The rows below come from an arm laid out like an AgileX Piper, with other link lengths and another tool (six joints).
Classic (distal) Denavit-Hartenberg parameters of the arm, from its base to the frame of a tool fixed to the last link. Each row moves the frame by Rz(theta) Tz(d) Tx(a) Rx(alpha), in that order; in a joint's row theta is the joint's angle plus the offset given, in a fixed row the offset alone. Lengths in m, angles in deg.
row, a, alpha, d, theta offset
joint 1, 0, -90, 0.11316, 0
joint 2, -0.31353, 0, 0, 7.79
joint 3, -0.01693, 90, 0, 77.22
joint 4, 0, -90, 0.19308, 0
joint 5, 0, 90, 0, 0
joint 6, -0.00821, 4.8, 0.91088, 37.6
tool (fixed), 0, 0, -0.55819, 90
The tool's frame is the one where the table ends.
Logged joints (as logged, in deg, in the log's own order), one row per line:
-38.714, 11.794, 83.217, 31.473, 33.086, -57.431
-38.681, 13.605, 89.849, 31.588, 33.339, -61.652
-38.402, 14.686, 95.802, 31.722, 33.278, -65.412
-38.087, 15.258, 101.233, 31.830, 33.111, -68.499
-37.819, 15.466, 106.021, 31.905, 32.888, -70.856
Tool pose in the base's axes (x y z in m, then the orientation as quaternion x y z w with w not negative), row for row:
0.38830, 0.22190, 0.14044, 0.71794, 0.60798, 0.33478, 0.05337
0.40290, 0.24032, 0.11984, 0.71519, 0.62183, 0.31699, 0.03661
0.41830, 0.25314, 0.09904, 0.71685, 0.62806, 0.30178, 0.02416
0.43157, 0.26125, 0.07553, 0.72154, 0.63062, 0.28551, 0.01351
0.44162, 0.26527, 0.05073, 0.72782, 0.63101, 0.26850, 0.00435
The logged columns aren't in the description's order. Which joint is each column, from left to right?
Columns, left to right: joint 6, joint 1, joint 2, joint 4, joint 5, joint 3.
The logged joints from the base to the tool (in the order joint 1, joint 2, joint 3, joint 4, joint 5, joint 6), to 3 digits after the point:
11.794, 83.217, -57.431, 31.473, 33.086, -38.714
13.605, 89.849, -61.652, 31.588, 33.339, -38.681
14.686, 95.802, -65.412, 31.722, 33.278, -38.402
15.258, 101.233, -68.499, 31.830, 33.111, -38.087
15.466, 106.021, -70.856, 31.905, 32.888, -37.819

